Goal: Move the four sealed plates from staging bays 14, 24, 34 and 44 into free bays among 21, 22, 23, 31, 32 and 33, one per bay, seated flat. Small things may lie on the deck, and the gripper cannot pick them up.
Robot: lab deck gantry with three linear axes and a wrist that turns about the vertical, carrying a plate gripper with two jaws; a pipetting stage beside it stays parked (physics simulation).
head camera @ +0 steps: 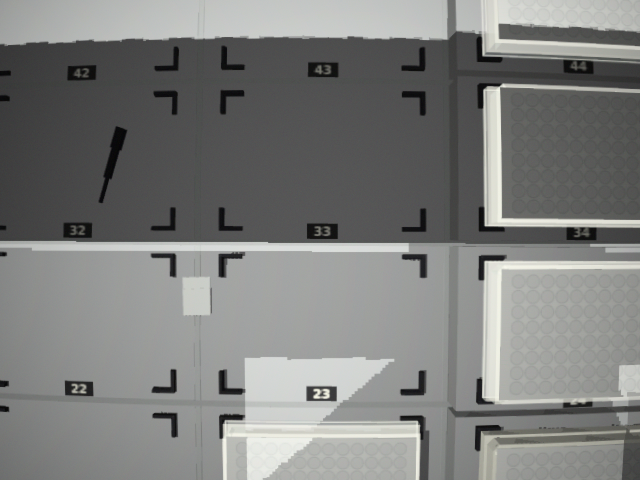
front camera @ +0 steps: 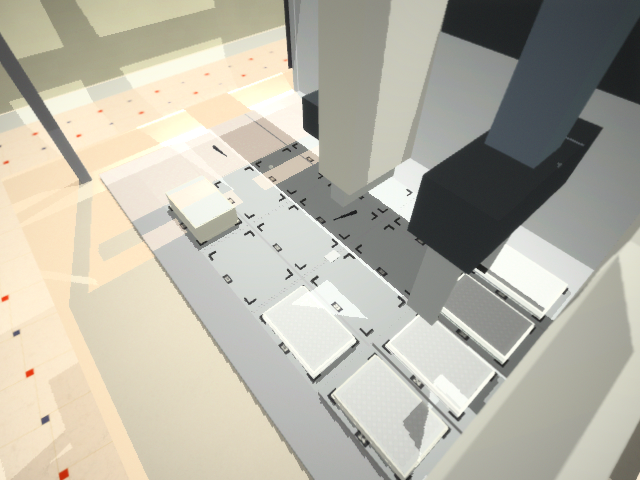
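Seen in the pictures: gripper, fingertip midpoint: (front camera: 449,286); robot's base at its link origin: (front camera: 170,207).
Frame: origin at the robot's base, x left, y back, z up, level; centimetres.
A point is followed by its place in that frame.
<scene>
My gripper (front camera: 453,294) {x 15.9, y -52.0, z 15.8 cm} is open, jaws apart; it hangs beside the left ends of the plates in bays 24 and 34 in the front view, its far jaw mostly hidden. Its height is unclear, and it does not show in the head view. Sealed plates lie flat in bay 14 (front camera: 390,413) {x 4.1, y -56.0, z 2.9 cm} (head camera: 558,462) {x 7.2, y -53.5, z 2.9 cm}, bay 24 (front camera: 442,361) {x 14.6, y -56.2, z 2.9 cm} (head camera: 573,330) {x 15.2, y -54.1, z 2.9 cm}, bay 34 (front camera: 488,317) {x 25.4, y -56.6, z 2.9 cm} (head camera: 573,155) {x 25.6, y -54.1, z 2.9 cm} and bay 44 (front camera: 529,281) {x 36.2, y -57.4, z 2.9 cm} (head camera: 573,11) {x 34.5, y -54.4, z 2.9 cm}. Bay 33 (head camera: 320,160) {x 25.7, y -39.1, z 0.0 cm} and bay 23 (front camera: 361,289) {x 15.8, y -39.4, z 0.0 cm} (head camera: 320,315) {x 15.6, y -39.1, z 0.0 cm} hold no plate. A black pen-like tool (front camera: 345,214) {x 25.5, y -25.2, z 0.6 cm} (head camera: 112,164) {x 25.4, y -25.4, z 0.5 cm} lies in bay 32.
Another plate (front camera: 310,330) {x 4.1, y -40.1, z 1.4 cm} (head camera: 320,459) {x 6.8, y -39.1, z 1.4 cm} lies below bay 23. A pale block (front camera: 203,209) {x 3.6, y -9.3, z 4.2 cm} stands at the far left. A small pale square (front camera: 331,256) {x 16.6, y -31.0, z 0.1 cm} (head camera: 196,296) {x 16.8, y -31.0, z 0.1 cm} lies between bays 22 and 23. A small disc (front camera: 271,166) {x 23.2, y -3.1, z 0.4 cm} and another dark tool (front camera: 219,150) {x 17.3, y 9.7, z 0.5 cm} lie farther back.
</scene>
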